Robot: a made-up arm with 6 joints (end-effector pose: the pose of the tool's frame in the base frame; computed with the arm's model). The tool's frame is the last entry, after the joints. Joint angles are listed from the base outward.
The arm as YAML. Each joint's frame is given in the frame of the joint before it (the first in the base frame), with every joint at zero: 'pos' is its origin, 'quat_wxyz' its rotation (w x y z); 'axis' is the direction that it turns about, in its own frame. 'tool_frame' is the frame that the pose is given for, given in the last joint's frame.
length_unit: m
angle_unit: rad
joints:
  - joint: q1
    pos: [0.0, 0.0, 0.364]
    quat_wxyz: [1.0, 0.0, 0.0, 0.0]
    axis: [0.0, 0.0, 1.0]
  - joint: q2
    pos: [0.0, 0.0, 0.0]
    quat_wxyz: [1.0, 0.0, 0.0, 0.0]
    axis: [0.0, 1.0, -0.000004]
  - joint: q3
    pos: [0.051, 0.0, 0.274]
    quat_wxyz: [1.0, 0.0, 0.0, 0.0]
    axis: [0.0, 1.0, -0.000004]
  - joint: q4
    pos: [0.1, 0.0, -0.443]
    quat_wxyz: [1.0, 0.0, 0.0, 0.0]
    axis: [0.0, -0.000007, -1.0]
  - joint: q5
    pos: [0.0, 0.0, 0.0]
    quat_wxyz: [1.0, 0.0, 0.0, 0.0]
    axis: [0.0, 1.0, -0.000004]
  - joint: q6
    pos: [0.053, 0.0, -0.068]
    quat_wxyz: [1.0, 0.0, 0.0, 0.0]
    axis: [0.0, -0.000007, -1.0]
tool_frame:
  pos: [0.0, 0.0, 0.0]
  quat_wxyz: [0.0, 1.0, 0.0, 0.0]
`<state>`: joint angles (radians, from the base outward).
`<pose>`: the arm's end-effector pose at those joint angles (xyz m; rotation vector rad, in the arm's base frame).
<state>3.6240 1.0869 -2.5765 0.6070 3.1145 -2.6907</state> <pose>-0.5577 -0.3274 0.4706 -1.9160 -0.6158 -2.1089</pose>
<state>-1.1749 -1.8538 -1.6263 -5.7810 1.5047 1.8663</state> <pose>-0.1583 0.4591 0.7940 -0.5637 1.3131 -1.7831</pose>
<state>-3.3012 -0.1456 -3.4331 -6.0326 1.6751 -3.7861</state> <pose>0.2168 -0.0533 1.0729 -1.4433 -0.6605 2.0799</pose>
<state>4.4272 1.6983 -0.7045 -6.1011 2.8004 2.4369</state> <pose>0.0271 0.0458 0.0383 0.3535 0.8334 -2.5812</pose>
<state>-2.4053 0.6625 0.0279 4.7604 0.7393 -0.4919</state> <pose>0.0335 0.0394 0.0774 -2.1543 0.1210 0.1829</pose>
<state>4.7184 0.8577 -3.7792 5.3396 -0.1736 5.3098</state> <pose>0.0531 -0.2154 1.0234 0.0920 0.1589 -0.3238</pose>
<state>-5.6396 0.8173 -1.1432 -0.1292 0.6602 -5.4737</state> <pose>0.3992 0.2995 0.0450 2.8578 -0.0721 -0.3011</pose>
